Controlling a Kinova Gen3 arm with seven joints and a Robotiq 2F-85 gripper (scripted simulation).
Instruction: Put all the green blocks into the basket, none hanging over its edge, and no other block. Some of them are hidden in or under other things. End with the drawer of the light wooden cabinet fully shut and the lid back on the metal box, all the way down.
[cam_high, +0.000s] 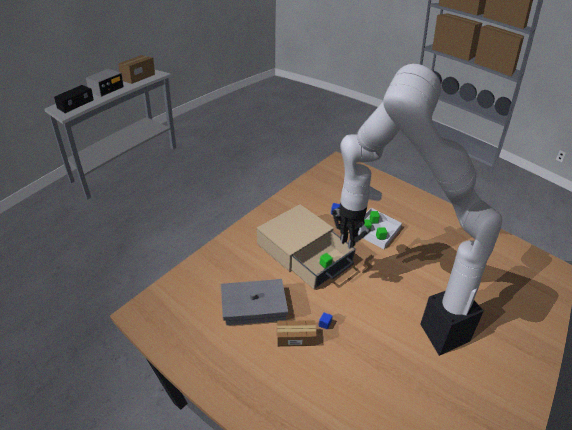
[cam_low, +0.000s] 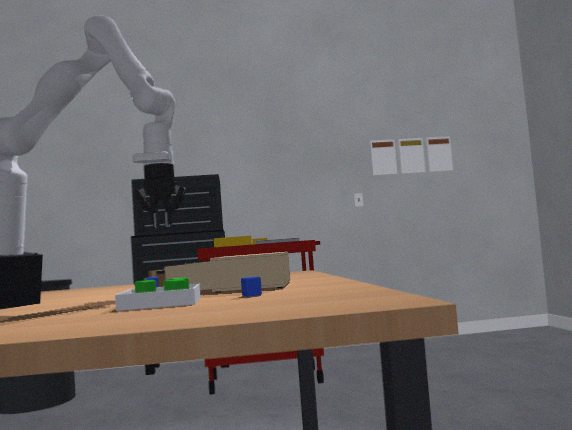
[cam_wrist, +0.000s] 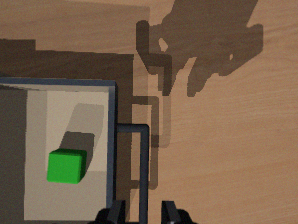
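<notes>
My hand is 90 mm short of the drawer, 10 mm to the left of it and 150 mm above it. The rest, counted from my hand: grey lid 140 mm ahead, 260 mm to the left, 140 mm below; then cardboard box 30 mm behind, 270 mm to the left, 150 mm below; then light wooden cabinet 160 mm ahead, 20 mm to the right, 150 mm below.
</notes>
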